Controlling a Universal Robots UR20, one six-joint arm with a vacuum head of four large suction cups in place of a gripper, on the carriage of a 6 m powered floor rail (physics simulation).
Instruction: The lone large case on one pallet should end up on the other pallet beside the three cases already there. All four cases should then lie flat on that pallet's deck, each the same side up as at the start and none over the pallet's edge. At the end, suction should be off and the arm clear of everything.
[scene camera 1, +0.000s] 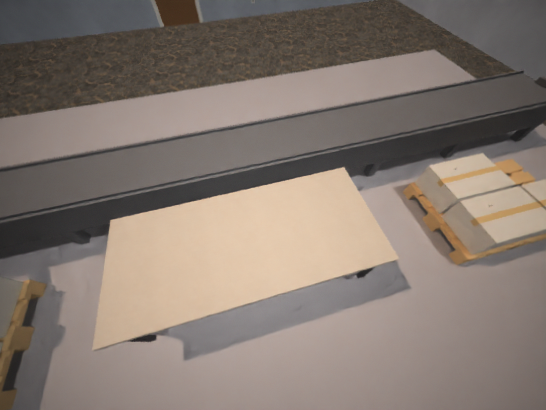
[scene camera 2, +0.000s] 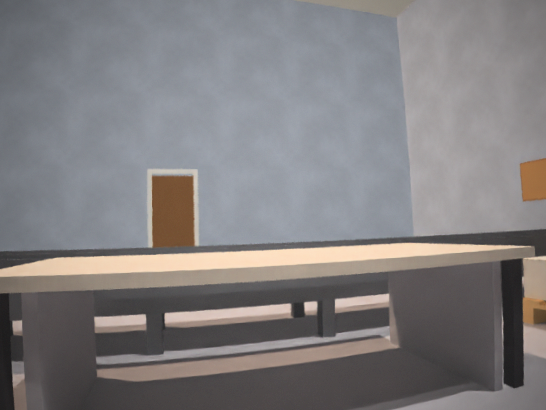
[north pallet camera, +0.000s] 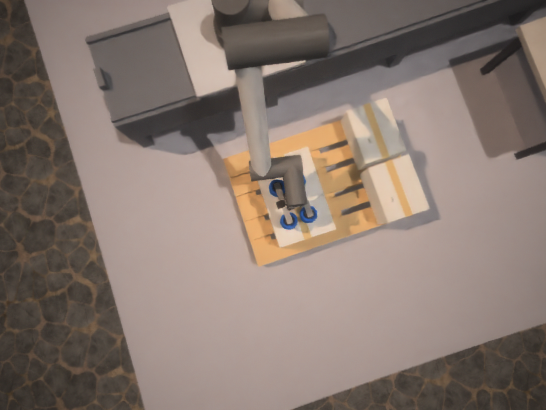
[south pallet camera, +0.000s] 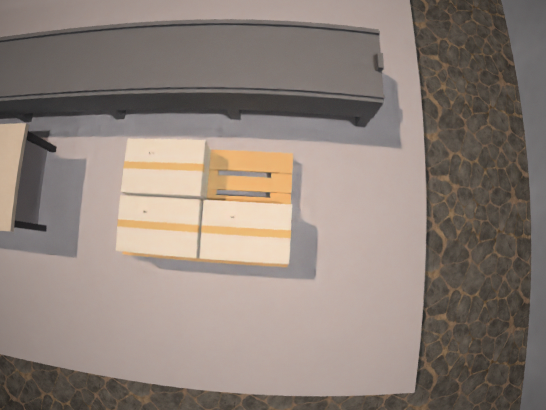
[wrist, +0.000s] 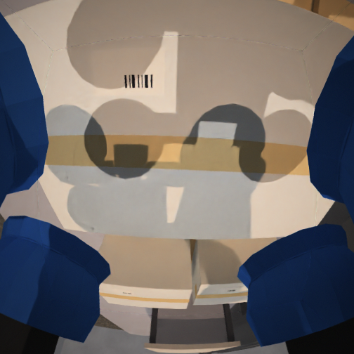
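The lone large case (north pallet camera: 320, 215) (wrist: 280, 205) lies flat with a tan tape band on the north pallet (north pallet camera: 265, 255). My suction head (north pallet camera: 294, 201) (wrist: 176, 195) is over this case, its four blue cups apart from the top face. Cup shadows fall on that face, and I see it as open, holding nothing. The south pallet (south pallet camera: 250, 160) (scene camera 1: 462, 257) bears three flat cases: one at the upper left (south pallet camera: 165, 182), one at the lower left (south pallet camera: 157, 240) and one at the lower right (south pallet camera: 245, 250). Bare slats show at its upper right.
Two smaller boxes (north pallet camera: 390, 120) (north pallet camera: 380, 190) stand at the north pallet's table-side end. A table (scene camera 1: 240, 250) (scene camera 2: 265, 265) (south pallet camera: 10, 175) stands between the pallets. The rail (scene camera 1: 250, 145) (south pallet camera: 200, 60) runs behind. The arm's carriage plate (north pallet camera: 187, 50) is near the rail's north end.
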